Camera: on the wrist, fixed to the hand. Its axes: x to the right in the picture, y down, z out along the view.
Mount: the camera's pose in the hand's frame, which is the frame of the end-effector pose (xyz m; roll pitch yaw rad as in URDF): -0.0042 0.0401 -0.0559 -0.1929 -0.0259 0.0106
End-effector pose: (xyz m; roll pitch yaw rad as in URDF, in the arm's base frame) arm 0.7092 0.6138 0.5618 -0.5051 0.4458 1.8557
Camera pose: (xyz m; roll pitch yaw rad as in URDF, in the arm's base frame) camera 0.7108 0.5796 0.5020 -0.6877 0.4282 1.8797
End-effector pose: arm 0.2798 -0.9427 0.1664 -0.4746 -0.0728 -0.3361
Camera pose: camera 0.2839 -0.9334 0.0982 -0.6691 -0.0910 -0.3148
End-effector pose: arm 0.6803 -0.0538 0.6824 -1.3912 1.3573 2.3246
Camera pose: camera 0.7489 -0.0569 0.6760 -1.4549 1.3613 2.4566
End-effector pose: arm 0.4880 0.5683 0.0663 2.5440 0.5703 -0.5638
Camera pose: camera 0.5155 0.5489 0.1265 2.3359 0.5856 -0.5918
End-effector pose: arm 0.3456 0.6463 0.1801 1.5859 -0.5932 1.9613
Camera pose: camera 0.3045 0.6009 0.2117 1.4110 -0.6032 1.9297
